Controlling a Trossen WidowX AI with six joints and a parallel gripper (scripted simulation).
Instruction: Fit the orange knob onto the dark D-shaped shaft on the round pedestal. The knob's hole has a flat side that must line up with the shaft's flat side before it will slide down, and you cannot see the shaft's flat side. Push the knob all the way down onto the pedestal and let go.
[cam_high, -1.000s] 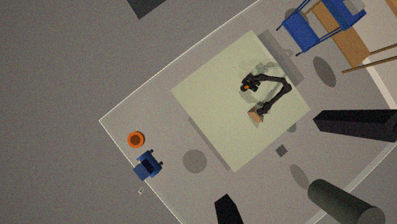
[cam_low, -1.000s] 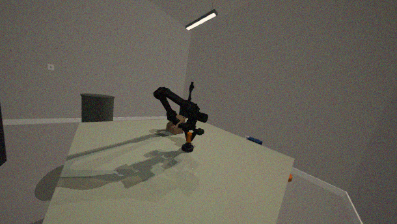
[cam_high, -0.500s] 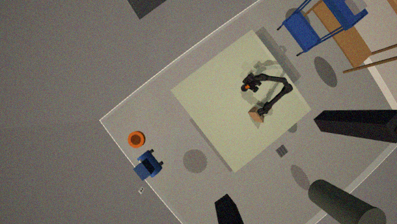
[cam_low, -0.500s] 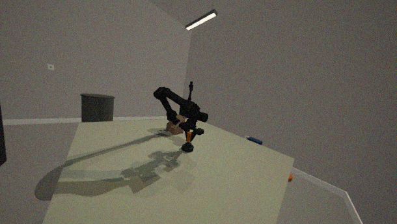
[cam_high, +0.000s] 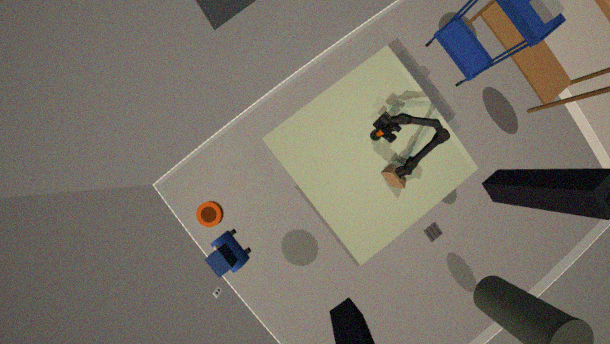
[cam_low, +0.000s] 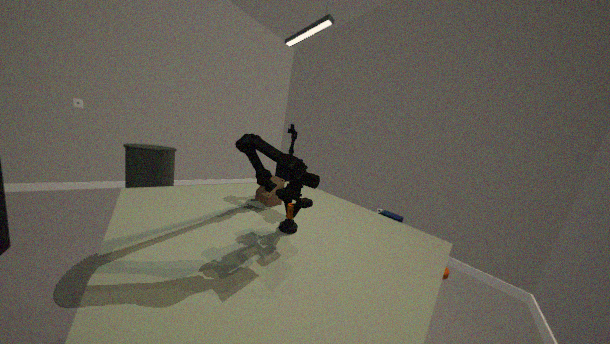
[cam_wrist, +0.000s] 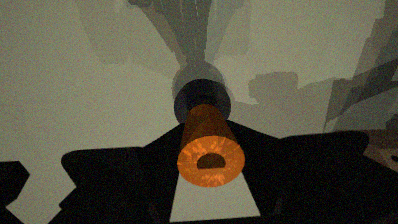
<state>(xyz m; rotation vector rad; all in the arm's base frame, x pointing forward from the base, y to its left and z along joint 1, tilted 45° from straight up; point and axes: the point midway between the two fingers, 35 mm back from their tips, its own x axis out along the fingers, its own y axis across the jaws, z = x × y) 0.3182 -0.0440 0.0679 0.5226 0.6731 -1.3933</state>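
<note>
My gripper tip is now 2 cm below the orange knob. Round my gripper tip: dark round pedestal 4 cm below.
</note>
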